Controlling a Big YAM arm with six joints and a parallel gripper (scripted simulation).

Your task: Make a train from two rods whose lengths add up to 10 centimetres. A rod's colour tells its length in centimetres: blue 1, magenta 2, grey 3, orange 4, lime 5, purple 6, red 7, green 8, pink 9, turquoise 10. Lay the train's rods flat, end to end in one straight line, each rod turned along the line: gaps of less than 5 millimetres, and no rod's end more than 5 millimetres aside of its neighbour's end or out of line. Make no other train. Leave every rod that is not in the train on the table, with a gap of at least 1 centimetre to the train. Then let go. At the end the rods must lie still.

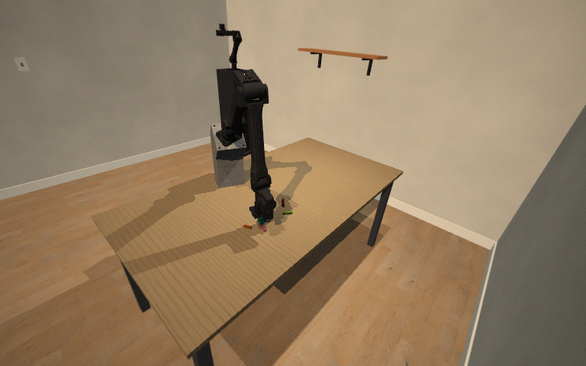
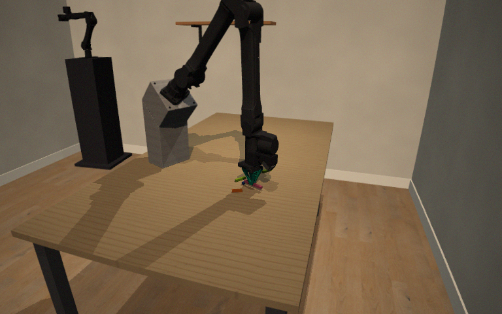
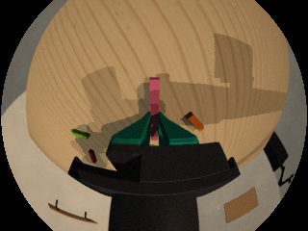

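My gripper is now 40 mm past the blue rod, 20 mm to the right of it and 20 mm above it. From my hand the other things lie so: pink rod: right at my hand; orange rod: 50 mm to the right, 50 mm behind, 20 mm below; red rod: 230 mm to the left, 40 mm behind, 20 mm below.
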